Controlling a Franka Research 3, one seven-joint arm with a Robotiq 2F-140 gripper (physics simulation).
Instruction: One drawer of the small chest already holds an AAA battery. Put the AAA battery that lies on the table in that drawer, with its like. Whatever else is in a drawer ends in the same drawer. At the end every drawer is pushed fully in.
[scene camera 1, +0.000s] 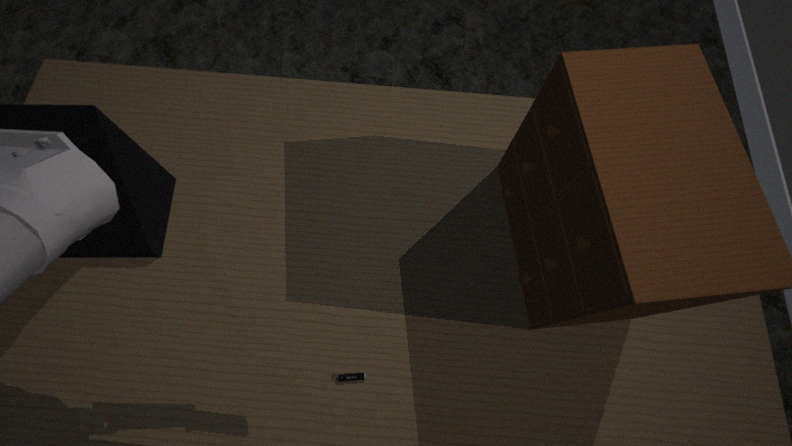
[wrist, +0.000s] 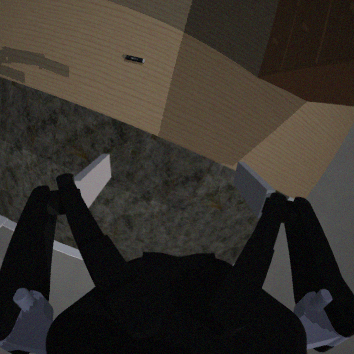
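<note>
The small dark AAA battery (scene camera 1: 351, 377) (wrist: 134, 59) lies flat on the table, left of the chest and near the table's lower side in the scene view. The small wooden chest (scene camera 1: 670, 171) (wrist: 320, 82) stands at the right. Its front faces left in the scene view, in deep shade, with two columns of three small drawers with knobs, all looking flush. What the drawers hold is hidden. My gripper (wrist: 173, 168) is open and empty in the wrist view, high up and beyond the table's edge, away from the battery and the chest. It does not show in the scene view.
The wooden table (scene camera 1: 221, 343) (wrist: 90, 30) carries the chest. A black block-like base (scene camera 1: 141, 193) stands at the left, with part of the white arm (scene camera 1: 72, 193) over it. Shadows of the chest and arm fall on the table. A pale strip (scene camera 1: 756, 99) runs past the table's right side.
</note>
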